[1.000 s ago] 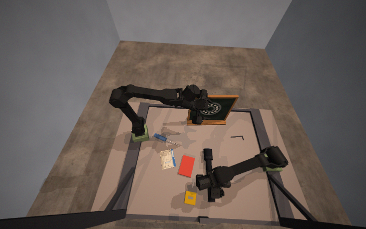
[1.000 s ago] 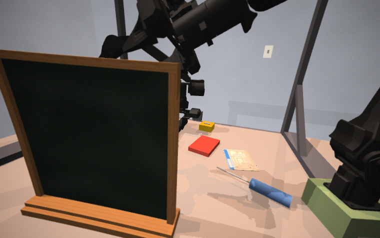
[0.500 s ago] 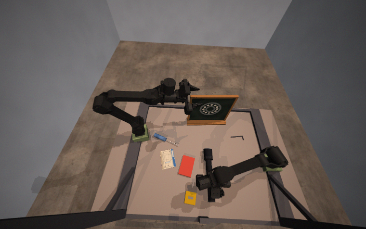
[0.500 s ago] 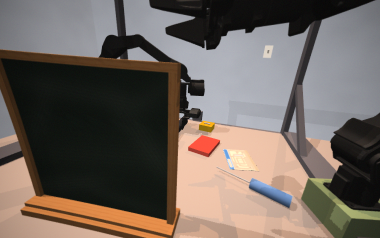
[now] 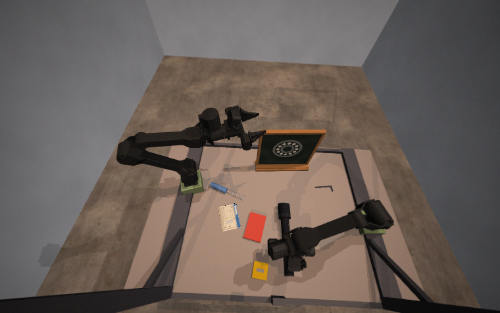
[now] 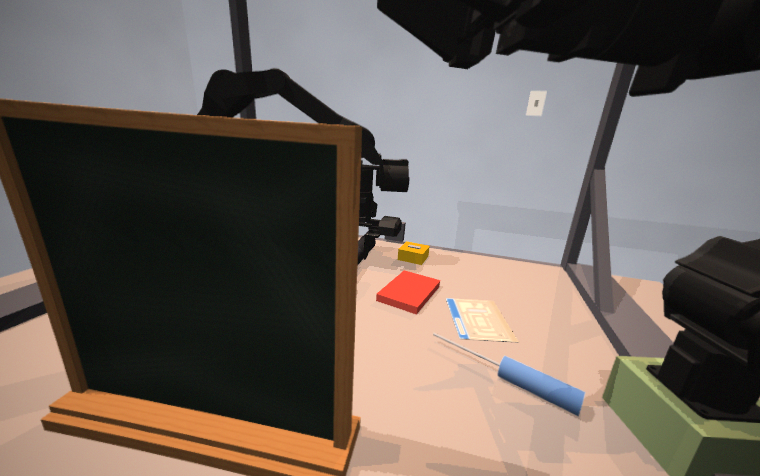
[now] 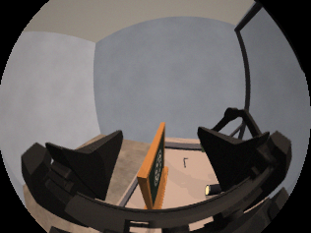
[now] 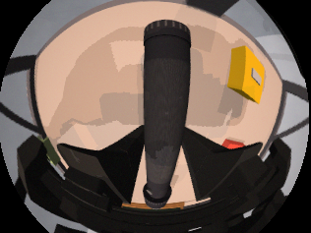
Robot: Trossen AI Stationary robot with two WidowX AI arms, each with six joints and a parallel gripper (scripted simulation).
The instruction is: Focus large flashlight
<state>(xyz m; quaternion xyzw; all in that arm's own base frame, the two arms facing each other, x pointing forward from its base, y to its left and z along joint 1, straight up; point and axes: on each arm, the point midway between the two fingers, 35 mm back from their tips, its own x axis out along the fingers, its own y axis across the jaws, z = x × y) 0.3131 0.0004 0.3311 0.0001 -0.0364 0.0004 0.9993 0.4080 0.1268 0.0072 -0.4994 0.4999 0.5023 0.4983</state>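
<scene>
The yellow block is 100 mm behind my right hand, 100 mm to the left of it and 30 mm below it. Round my right hand: red block: 70 mm ahead, 160 mm to the left, 40 mm below; then printed card: 90 mm ahead, 290 mm to the left, 50 mm below; then blue screwdriver: 210 mm ahead, 330 mm to the left, 30 mm below.
</scene>
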